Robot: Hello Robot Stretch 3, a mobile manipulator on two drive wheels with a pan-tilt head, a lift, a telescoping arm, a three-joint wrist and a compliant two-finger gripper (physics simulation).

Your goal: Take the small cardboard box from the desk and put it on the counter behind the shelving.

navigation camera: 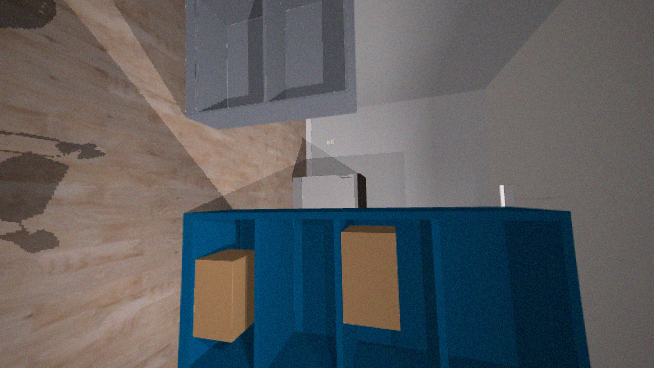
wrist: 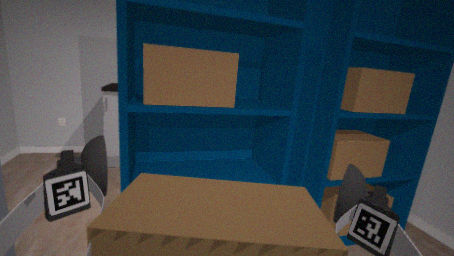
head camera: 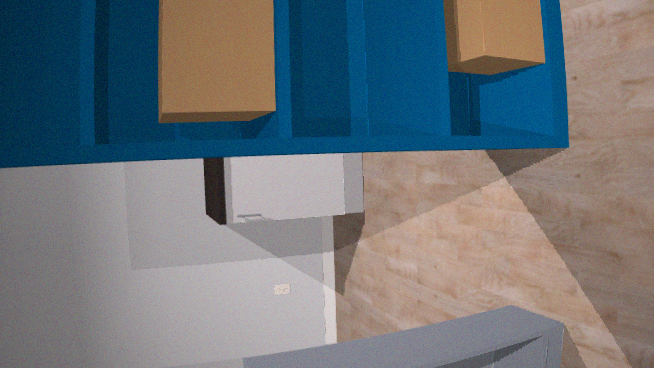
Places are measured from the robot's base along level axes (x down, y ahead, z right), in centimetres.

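Pixels of known places: gripper, fingertip midpoint: [wrist: 223, 170].
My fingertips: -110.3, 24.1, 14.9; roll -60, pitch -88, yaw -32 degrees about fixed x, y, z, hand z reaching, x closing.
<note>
Behind a point stands the place of what it marks, as x, y, z.
The small cardboard box [wrist: 215, 217] @[-111.7, 16.3, 14.6] is between the two fingers of my gripper [wrist: 223, 170] @[-110.3, 24.1, 14.9] at the bottom of the wrist view. The gripper is shut on it; the box's top and a strip of its near side show. The white counter with a dark top [head camera: 287, 187] @[-50.4, 256.0, -96.3] [navigation camera: 329, 192] @[-51.8, 256.9, -93.4] [wrist: 112, 122] @[-53.9, 253.2, -105.2] stands beyond the blue shelving [head camera: 320, 144] @[-88.8, 111.7, -30.9] [navigation camera: 295, 215] @[-75.0, 111.6, -31.1] [wrist: 122, 100] @[-100.9, 111.6, -31.1], partly hidden by it. In the wrist view the counter shows at the shelving's left edge. The gripper does not show in the head or navigation views. The desk does not show.
Larger cardboard boxes [head camera: 217, 60] @[-113.1, 119.6, -11.8] [navigation camera: 370, 280] @[-113.3, 122.9, -1.5] [wrist: 190, 75] @[-113.8, 122.3, -3.3] stand on the shelves. A grey shelf unit [head camera: 400, 340] @[-55.9, 112.2, -97.0] [navigation camera: 280, 110] @[-62.1, 101.8, -93.8] stands across a stretch of wooden floor [head camera: 465, 235] @[-0.1, 156.9, -85.8] [navigation camera: 245, 165] @[0.0, 158.6, -87.8] from the blue shelving. A wall with an outlet [head camera: 282, 289] @[-40.0, 289.6, -186.3] is beyond.
</note>
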